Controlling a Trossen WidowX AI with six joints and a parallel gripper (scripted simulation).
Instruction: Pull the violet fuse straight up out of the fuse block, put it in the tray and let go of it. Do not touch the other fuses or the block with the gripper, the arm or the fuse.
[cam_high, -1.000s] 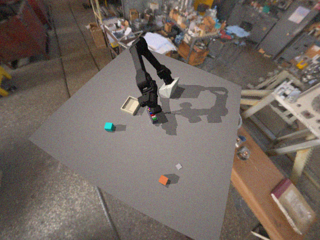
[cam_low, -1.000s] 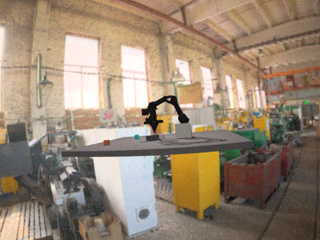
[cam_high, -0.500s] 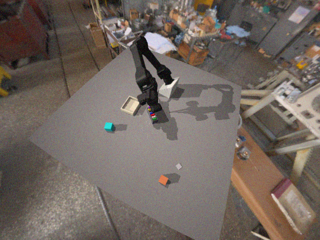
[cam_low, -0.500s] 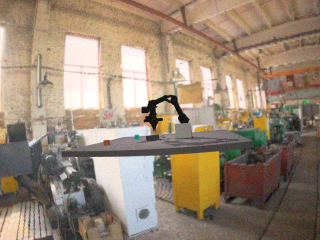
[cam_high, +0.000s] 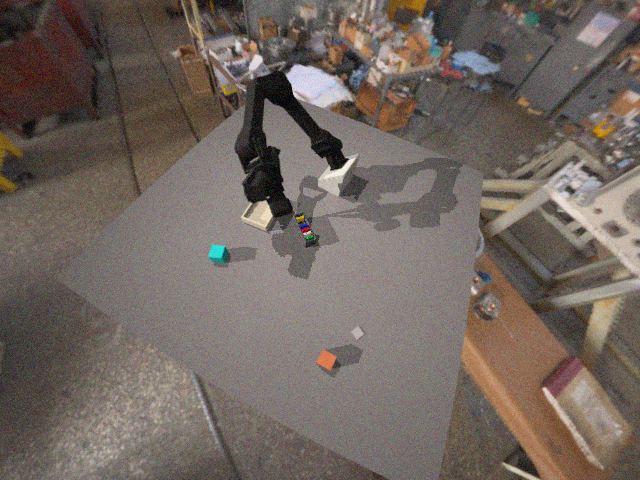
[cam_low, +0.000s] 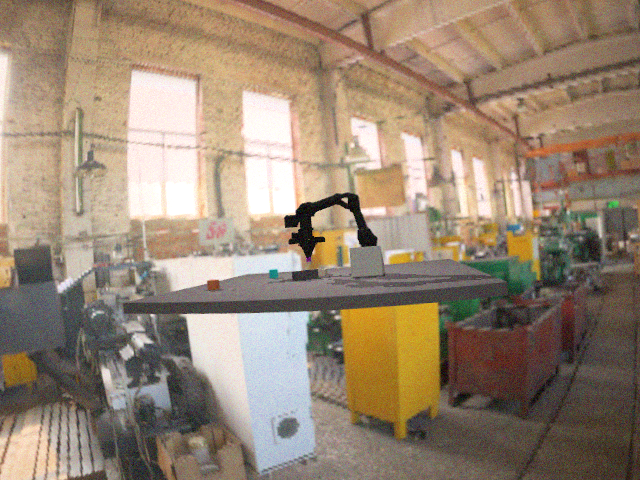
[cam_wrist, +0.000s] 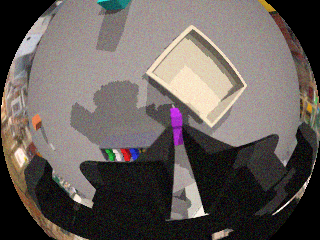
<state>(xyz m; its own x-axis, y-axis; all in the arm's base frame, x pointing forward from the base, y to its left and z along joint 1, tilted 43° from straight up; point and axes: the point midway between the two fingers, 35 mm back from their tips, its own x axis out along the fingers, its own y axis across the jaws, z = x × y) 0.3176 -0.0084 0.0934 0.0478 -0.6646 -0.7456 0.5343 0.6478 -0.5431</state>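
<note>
Right now the cream tray is 9 cm below my gripper tip, 7 cm to the right of it and 1 cm ahead of it. Round my gripper tip: small grey tile 45 cm to the left, 18 cm ahead, 9 cm below; then violet fuse 1 cm below; then teal cube 23 cm ahead, 7 cm to the right, 7 cm below.
</note>
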